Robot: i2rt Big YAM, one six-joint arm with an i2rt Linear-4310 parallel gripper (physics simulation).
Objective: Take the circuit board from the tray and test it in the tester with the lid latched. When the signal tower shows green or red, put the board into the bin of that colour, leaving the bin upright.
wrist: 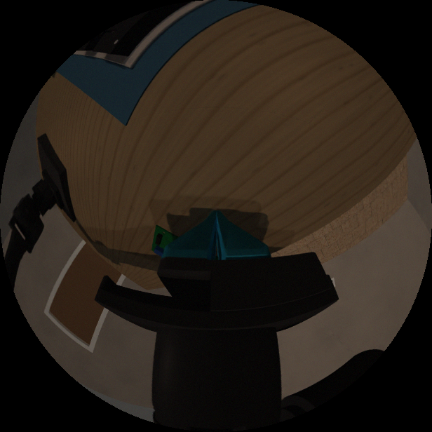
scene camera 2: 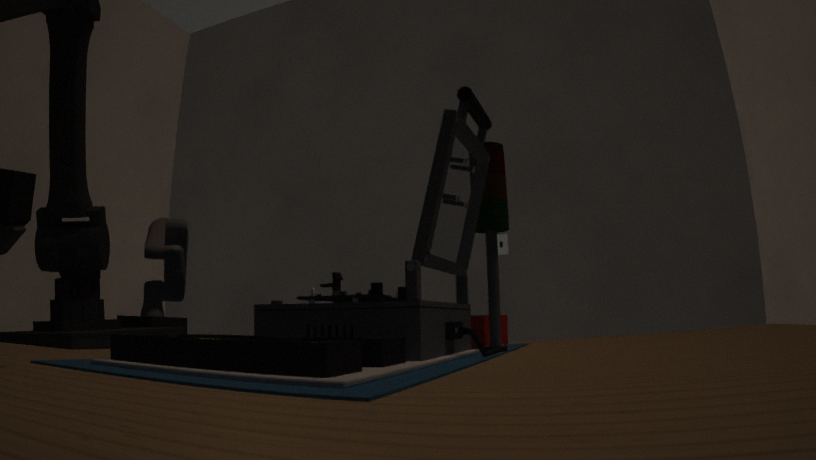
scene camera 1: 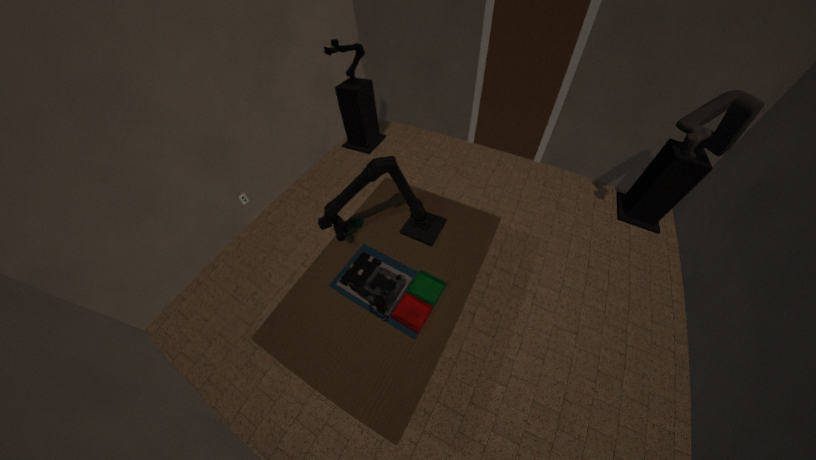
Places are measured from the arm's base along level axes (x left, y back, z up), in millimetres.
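Pixels of known places: gripper, fingertip midpoint: [scene camera 1: 349,234]; arm's base, link origin: [scene camera 2: 78,330] [scene camera 1: 421,223].
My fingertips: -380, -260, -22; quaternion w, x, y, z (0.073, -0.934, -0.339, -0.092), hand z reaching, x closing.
Ahead of a thing's pixels: the offset from my fingertips to its top centre, as dx, dy, dz. "spot": to the spot under its first point. Level surfaces: height alone.
The green circuit board {-20, +93, +9} [scene camera 1: 357,223] [wrist: 161,239] lies on the table away from the tray, partly hidden behind the fingers in the wrist view. My gripper [wrist: 216,216] is shut and empty, with its teal fingertips low over the table beside the board. The black tray {spot: +204, -210, +6} [scene camera 1: 357,273] [scene camera 2: 228,354] lies at one end of the blue mat {dz +1} [scene camera 2: 377,391] [wrist: 115,97]. The grey tester [scene camera 1: 394,292] [scene camera 2: 337,320] stands beside it, its lid [scene camera 2: 435,188] raised. The signal tower {spot: +457, -370, +197} [scene camera 2: 494,188] shows no lit lamp. The green bin {+595, -128, +46} [scene camera 1: 427,287] and red bin {+584, -278, +46} [scene camera 1: 412,312] [scene camera 2: 485,329] stand upright.
My arm's base [scene camera 1: 423,228] stands on the table on the board's side of the mat. Two other arms on black pedestals [scene camera 1: 358,114] [scene camera 1: 662,185] stand off the table by the walls. A cable {spot: +378, -353, +22} [scene camera 2: 475,337] runs from the tester to the tower's foot.
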